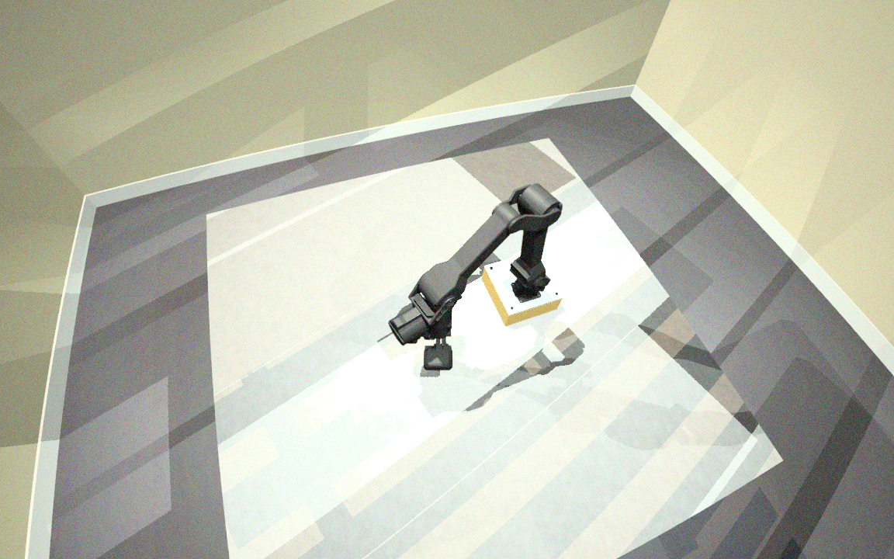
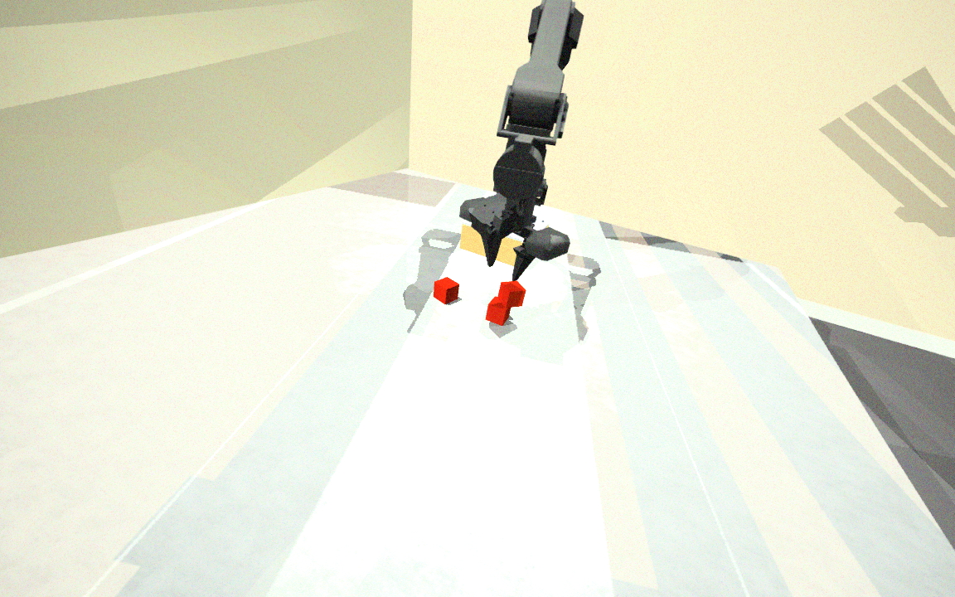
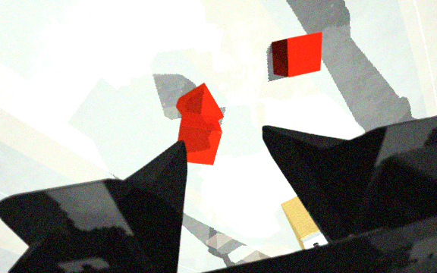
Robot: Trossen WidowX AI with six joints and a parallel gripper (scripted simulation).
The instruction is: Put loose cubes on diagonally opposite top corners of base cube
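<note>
Right now the red cube is 10 cm to the right of my gripper tip, 7 cm below it and 1 cm ahead of it.
</note>
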